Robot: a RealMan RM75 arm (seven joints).
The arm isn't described. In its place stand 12 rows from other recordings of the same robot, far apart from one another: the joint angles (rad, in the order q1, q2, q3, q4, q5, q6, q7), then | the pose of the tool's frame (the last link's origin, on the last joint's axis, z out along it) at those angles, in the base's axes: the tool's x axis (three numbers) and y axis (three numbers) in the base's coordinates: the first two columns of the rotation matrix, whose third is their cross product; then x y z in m.
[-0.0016, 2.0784, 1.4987, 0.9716, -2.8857, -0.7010, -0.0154] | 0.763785, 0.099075, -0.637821, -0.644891, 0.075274, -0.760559, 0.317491, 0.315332, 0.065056
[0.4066, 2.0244, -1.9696, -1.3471, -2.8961, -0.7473, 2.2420] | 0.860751, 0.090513, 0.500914, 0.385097, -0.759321, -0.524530, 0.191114, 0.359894, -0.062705
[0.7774, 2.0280, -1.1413, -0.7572, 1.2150, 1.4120, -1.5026] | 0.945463, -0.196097, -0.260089, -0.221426, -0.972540, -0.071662, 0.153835, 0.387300, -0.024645
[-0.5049, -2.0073, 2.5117, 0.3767, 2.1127, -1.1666, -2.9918] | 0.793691, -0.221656, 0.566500, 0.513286, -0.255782, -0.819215, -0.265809, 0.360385, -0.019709
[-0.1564, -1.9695, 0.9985, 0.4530, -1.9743, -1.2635, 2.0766] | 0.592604, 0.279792, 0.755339, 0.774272, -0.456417, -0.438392, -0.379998, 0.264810, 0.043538
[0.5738, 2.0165, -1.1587, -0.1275, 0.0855, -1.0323, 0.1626] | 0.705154, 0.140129, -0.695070, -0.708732, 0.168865, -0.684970, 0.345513, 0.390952, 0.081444
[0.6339, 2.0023, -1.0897, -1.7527, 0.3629, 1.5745, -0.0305] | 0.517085, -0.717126, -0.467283, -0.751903, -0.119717, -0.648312, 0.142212, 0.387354, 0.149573
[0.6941, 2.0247, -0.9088, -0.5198, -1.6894, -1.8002, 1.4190] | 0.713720, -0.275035, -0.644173, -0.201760, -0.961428, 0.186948, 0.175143, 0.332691, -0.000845
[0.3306, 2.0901, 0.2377, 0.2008, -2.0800, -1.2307, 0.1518] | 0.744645, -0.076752, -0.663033, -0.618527, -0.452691, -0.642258, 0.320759, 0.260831, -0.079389
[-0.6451, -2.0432, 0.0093, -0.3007, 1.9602, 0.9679, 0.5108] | 0.930356, -0.364308, 0.041449, -0.198408, -0.595278, -0.778639, -0.258200, 0.330114, -0.112799
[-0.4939, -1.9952, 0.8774, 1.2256, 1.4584, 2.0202, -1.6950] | 0.743672, -0.057432, 0.666073, -0.066593, -0.997712, -0.011676, -0.140380, 0.294627, 0.113529
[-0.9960, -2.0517, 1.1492, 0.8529, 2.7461, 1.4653, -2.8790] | 0.444704, 0.892268, -0.078082, 0.746719, -0.417475, -0.517808, -0.156349, 0.421636, -0.007113
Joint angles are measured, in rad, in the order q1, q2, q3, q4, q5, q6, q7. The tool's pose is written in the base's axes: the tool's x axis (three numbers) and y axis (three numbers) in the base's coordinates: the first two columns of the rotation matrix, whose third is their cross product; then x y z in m. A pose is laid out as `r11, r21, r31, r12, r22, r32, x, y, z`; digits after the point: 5 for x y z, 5 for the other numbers.
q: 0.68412 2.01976 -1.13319 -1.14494 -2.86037 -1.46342 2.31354
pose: 0.68587, -0.66468, 0.29628, -0.40000, -0.68445, -0.60953, 0.24463, 0.39476, 0.05886
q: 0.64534 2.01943 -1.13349 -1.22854 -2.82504 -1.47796 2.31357
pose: 0.71129, -0.65448, 0.25638, -0.39791, -0.67558, -0.62069, 0.23969, 0.39084, 0.06768
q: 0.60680 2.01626 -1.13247 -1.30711 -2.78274 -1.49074 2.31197
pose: 0.73683, -0.64068, 0.21589, -0.39695, -0.66846, -0.62896, 0.23493, 0.38624, 0.07671
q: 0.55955 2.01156 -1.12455 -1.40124 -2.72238 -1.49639 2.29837
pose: 0.77558, -0.60987, 0.16287, -0.38743, -0.66360, -0.63995, 0.22834, 0.38077, 0.08882
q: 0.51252 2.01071 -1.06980 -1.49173 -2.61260 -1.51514 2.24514
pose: 0.82808, -0.55522, 0.07751, -0.39123, -0.67137, -0.62944, 0.22004, 0.37265, 0.10405
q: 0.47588 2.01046 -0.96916 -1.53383 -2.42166 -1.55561 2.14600
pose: 0.88303, -0.46644, -0.05182, -0.40897, -0.71062, -0.57250, 0.21099, 0.36214, 0.11788
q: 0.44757 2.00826 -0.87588 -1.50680 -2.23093 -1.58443 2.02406
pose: 0.91243, -0.36771, -0.17962, -0.40578, -0.75604, -0.51356, 0.20924, 0.35331, 0.12709
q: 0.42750 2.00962 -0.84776 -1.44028 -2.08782 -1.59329 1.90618
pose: 0.92299, -0.27999, -0.26400, -0.37546, -0.80562, -0.45827, 0.20979, 0.34786, 0.12262
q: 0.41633 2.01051 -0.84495 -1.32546 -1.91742 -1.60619 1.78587
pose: 0.90135, -0.19868, -0.38482, -0.34975, -0.85797, -0.37625, 0.20832, 0.34319, 0.11080
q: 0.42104 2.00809 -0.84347 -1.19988 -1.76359 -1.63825 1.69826
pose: 0.84483, -0.15130, -0.51320, -0.33731, -0.89517, -0.29137, 0.20533, 0.33929, 0.10148
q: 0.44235 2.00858 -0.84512 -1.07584 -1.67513 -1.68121 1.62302
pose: 0.79152, -0.13371, -0.59634, -0.31657, -0.92436, -0.21292, 0.20372, 0.33656, 0.08931
